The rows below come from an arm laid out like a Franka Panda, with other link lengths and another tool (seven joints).
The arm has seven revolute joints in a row. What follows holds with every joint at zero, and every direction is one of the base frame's. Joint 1 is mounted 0.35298 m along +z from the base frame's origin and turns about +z. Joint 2 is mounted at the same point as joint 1 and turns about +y. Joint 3 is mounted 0.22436 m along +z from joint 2 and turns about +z. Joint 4 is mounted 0.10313 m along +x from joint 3 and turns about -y. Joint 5 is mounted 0.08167 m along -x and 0.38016 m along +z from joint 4 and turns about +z. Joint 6 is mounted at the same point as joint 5 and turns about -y. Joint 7 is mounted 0.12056 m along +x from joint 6 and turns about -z. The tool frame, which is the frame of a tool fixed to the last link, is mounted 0.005 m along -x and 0.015 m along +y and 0.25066 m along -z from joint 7; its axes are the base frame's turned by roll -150.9, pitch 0 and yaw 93.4 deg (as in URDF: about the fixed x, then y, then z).
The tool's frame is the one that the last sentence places.
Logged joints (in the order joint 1, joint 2, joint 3, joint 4, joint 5, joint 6, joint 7), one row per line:
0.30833 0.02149 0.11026 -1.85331 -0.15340 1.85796 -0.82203
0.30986 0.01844 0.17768 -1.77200 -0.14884 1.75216 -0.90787
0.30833 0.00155 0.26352 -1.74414 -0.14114 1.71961 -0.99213
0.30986 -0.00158 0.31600 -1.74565 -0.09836 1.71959 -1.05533
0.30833 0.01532 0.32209 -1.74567 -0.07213 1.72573 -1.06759
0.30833 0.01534 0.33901 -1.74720 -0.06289 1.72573 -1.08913
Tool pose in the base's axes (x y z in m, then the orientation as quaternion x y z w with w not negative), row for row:
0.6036 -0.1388 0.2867 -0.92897 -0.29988 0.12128 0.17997
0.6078 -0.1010 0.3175 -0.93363 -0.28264 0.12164 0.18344
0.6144 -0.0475 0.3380 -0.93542 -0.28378 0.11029 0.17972
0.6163 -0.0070 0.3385 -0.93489 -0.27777 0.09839 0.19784
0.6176 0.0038 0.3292 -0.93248 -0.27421 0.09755 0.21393
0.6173 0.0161 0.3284 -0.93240 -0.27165 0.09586 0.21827
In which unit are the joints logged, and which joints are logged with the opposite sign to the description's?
The joints are logged in radians. Opposite sign: joint 1, joint 7.
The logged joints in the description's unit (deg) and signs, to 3 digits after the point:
-17.666 1.231 6.317 -106.187 -8.789 106.453 47.099
-17.754 1.057 10.180 -101.528 -8.528 100.391 52.017
-17.666 0.089 15.099 -99.932 -8.087 98.526 56.845
-17.754 -0.091 18.105 -100.018 -5.636 98.525 60.466
-17.666 0.878 18.454 -100.020 -4.133 98.877 61.168
-17.666 0.879 19.424 -100.107 -3.603 98.877 62.403

